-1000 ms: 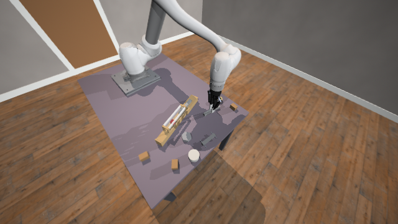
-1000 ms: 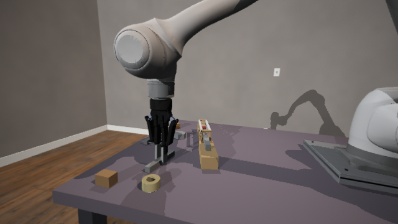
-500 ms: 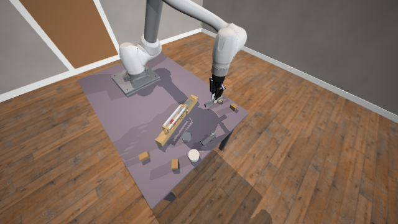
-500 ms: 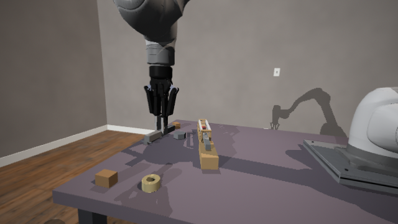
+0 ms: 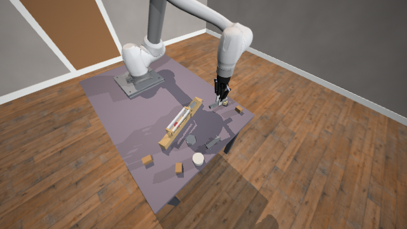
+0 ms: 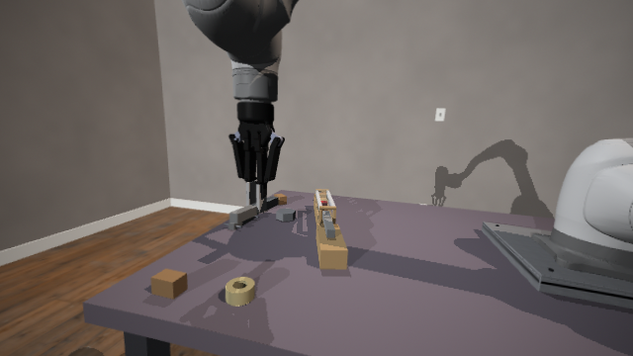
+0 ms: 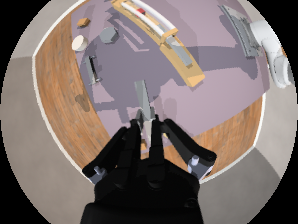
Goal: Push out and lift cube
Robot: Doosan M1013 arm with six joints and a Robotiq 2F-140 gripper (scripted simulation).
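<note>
My hand is 28 cm to the left of the channel, 10 cm above it and 6 cm past it. The rest, counted from my hand: grey hexagonal piece 28 cm to the right, 14 cm below, 8 cm ahead; then grey handle piece 17 cm to the right, 17 cm ahead, 14 cm below; then yellow ring 14 cm below, 13 cm to the left, 5 cm behind.
</note>
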